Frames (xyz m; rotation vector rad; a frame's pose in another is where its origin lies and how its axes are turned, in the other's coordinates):
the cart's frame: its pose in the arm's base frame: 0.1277 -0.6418 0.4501 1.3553 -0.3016 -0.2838
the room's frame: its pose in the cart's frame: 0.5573 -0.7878 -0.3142 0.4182 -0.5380 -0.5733
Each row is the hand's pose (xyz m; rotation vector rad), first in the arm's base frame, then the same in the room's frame.
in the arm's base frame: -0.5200 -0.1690 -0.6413 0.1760 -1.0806 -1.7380
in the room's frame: -0.8864 -0.7474 0.7911 -0.5668 -1.3609 0.4365
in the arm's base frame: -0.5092 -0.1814 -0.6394 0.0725 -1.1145 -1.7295
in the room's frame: -0.8731 -0.7379 0.7885 -0.6018 -1.4313 0.4834
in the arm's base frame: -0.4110 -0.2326 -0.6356 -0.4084 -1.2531 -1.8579
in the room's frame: -0.7887 -0.6916 0.7335 -0.6730 -1.8676 0.5300
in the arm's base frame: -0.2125 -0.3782 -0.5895 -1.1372 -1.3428 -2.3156
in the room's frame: -0.6076 -0.5454 0.6412 -0.5536 -2.6268 0.1851
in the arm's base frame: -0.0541 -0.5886 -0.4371 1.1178 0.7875 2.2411
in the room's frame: -0.4537 -0.2851 0.6069 -0.0885 -3.0264 -0.7444
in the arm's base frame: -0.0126 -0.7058 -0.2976 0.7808 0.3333 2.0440
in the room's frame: -0.4188 -0.1022 0.6216 -0.2608 2.7110 1.3993
